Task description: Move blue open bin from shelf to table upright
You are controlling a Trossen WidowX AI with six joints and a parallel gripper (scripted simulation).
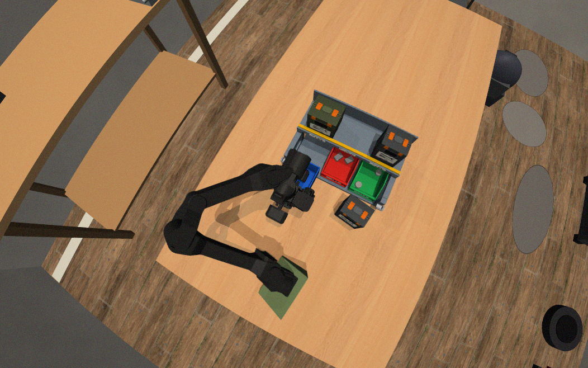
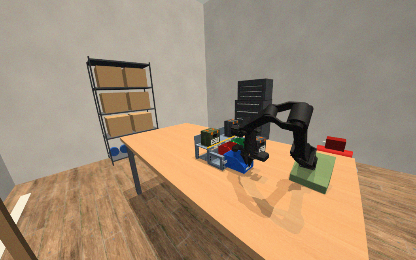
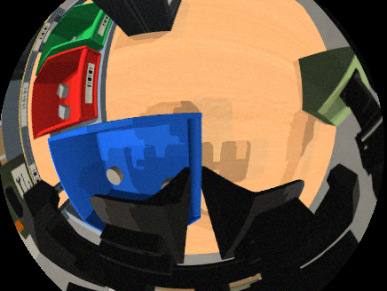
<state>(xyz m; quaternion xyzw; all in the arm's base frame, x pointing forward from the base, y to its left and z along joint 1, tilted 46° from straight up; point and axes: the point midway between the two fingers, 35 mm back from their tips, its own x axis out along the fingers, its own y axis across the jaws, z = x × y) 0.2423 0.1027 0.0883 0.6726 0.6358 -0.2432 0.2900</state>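
The blue open bin is 60 mm ahead of my hand and 20 mm below it. The rest, counted from my hand: olive case 280 mm ahead, 80 mm above, 20 mm to the left; red bin 200 mm ahead, 100 mm to the right, 30 mm below; green bin 210 mm to the right, 200 mm ahead, 30 mm below.
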